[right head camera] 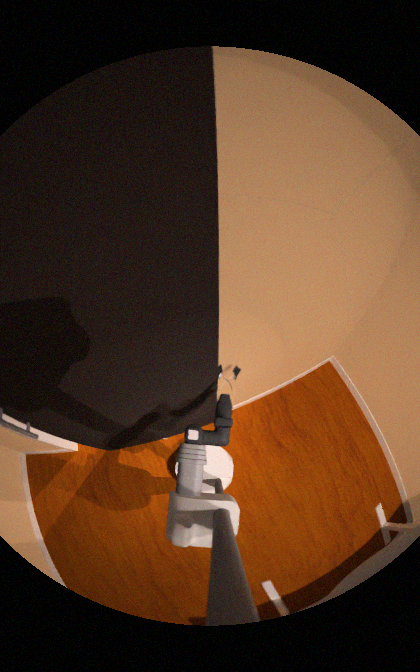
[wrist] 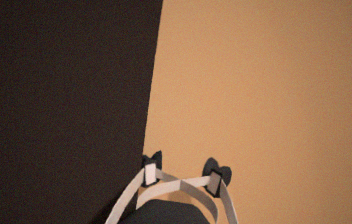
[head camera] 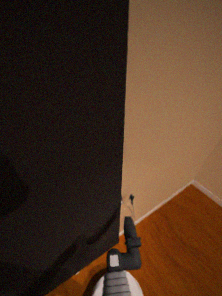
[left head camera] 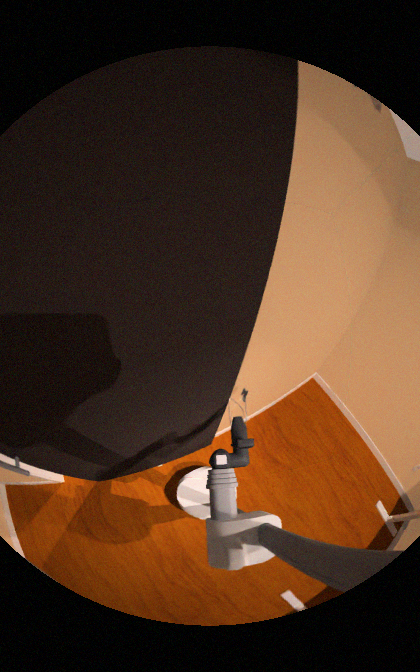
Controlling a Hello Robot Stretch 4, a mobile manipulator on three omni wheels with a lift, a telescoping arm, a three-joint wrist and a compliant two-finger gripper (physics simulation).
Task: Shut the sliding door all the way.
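Pixels of known places: gripper, between the fingertips: (right head camera: 228,364) (wrist: 185,166) (head camera: 125,194) (left head camera: 235,387); robot's base, origin of its link: (right head camera: 205,468) (left head camera: 205,491).
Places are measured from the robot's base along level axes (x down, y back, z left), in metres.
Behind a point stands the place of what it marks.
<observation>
The sliding door (head camera: 60,100) @(x -1.468, y -0.343, z 0.083 m) (left head camera: 165,225) @(x -1.487, y -0.328, z 0.117 m) (right head camera: 125,200) @(x -1.498, y -0.352, z 0.064 m) (wrist: 70,90) @(x -0.912, y -0.384, z -0.004 m) is a large dark panel on the left of every view. Its straight right edge stands against the tan wall. My gripper (head camera: 126,199) (left head camera: 237,396) (right head camera: 228,371) @(x -0.842, y -0.479, z -0.107 m) (wrist: 185,166) @(x -0.842, y -0.479, z -0.107 m) is open, with nothing between its fingertips. It is at the door's right edge, low down, with the fingers pointing towards the wall. In the wrist view the left fingertip is right beside the door edge and partly cut off by it, and the right fingertip is in front of the wall. Whether the left fingertip touches the door I cannot tell.
The tan wall (head camera: 170,90) @(x -1.429, y -0.573, z -0.279 m) (left head camera: 325,280) @(x -1.312, y -0.634, z -0.411 m) (right head camera: 300,250) @(x -1.322, y -0.583, z -0.300 m) (wrist: 260,90) @(x -0.955, y -0.541, z -0.209 m) runs right of the door to a corner. Brown wood floor (left head camera: 310,475) @(x 0.027, y 0.032, z -0.915 m) (right head camera: 310,475) @(x 0.027, y 0.124, z -0.882 m) lies below. White-footed furniture legs (left head camera: 386,517) (right head camera: 382,522) stand at the lower right. A white panel with a grey bar (right head camera: 20,429) @(x -0.974, y 0.040, z 0.778 m) is at the left.
</observation>
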